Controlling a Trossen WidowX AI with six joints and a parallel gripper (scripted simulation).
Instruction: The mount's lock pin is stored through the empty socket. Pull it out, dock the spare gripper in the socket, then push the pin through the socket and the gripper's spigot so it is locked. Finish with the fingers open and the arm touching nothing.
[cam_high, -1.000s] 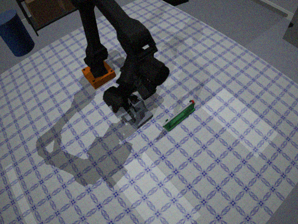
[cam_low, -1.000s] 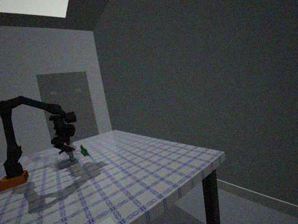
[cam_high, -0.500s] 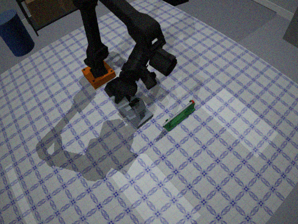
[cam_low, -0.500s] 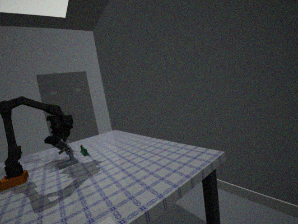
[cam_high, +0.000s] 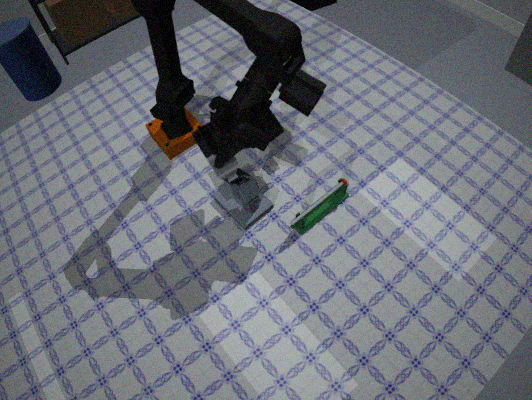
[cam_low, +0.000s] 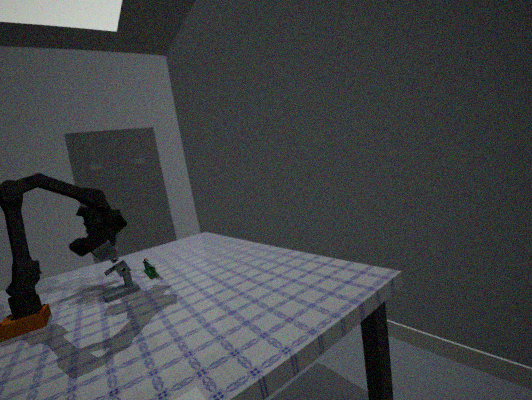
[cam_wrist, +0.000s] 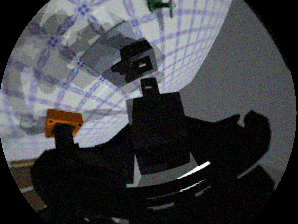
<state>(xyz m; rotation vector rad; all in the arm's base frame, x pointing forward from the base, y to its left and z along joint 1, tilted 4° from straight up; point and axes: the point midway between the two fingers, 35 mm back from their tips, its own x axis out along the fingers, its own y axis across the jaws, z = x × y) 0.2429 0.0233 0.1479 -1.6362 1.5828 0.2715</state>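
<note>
The green cradle is 160 mm to the left of my gripper tip, 140 mm below it and 120 mm ahead of it. Round my gripper tip: socket 110 mm below, 40 mm to the left, 20 mm ahead; then dark spare gripper 10 mm to the left.
</note>
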